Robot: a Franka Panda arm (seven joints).
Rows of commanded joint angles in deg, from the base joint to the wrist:
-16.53 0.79 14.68 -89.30 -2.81 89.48 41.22
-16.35 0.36 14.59 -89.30 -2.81 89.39 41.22
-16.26 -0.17 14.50 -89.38 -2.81 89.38 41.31
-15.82 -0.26 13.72 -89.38 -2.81 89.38 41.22
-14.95 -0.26 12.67 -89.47 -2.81 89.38 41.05
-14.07 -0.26 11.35 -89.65 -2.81 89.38 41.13
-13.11 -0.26 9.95 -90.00 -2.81 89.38 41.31
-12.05 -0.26 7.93 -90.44 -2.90 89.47 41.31
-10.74 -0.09 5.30 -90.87 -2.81 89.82 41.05
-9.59 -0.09 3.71 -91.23 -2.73 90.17 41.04
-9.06 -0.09 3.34 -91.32 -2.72 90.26 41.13
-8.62 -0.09 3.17 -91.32 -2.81 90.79 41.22
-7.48 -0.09 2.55 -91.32 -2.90 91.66 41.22
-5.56 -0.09 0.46 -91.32 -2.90 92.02 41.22
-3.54 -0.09 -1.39 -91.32 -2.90 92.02 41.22
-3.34 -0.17 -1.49 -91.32 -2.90 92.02 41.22
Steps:
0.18 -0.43 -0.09 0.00 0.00 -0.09 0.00
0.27 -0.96 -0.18 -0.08 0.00 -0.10 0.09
0.71 -1.05 -0.96 -0.08 0.00 -0.10 0.00
1.58 -1.05 -2.01 -0.17 0.00 -0.10 -0.17
2.46 -1.05 -3.33 -0.35 0.00 -0.10 -0.09
3.42 -1.05 -4.73 -0.70 0.00 -0.10 0.09
4.48 -1.05 -6.75 -1.14 -0.09 -0.01 0.09
5.79 -0.88 -9.38 -1.57 0.00 0.34 -0.17
6.94 -0.88 -10.97 -1.93 0.08 0.69 -0.18
7.47 -0.88 -11.34 -2.02 0.09 0.78 -0.09
7.91 -0.88 -11.51 -2.02 0.00 1.31 0.00
9.05 -0.88 -12.13 -2.02 -0.09 2.18 0.00
10.97 -0.88 -14.22 -2.02 -0.09 2.54 0.00
12.99 -0.88 -16.07 -2.02 -0.09 2.54 0.00
13.19 -0.96 -16.17 -2.02 -0.09 2.54 0.00

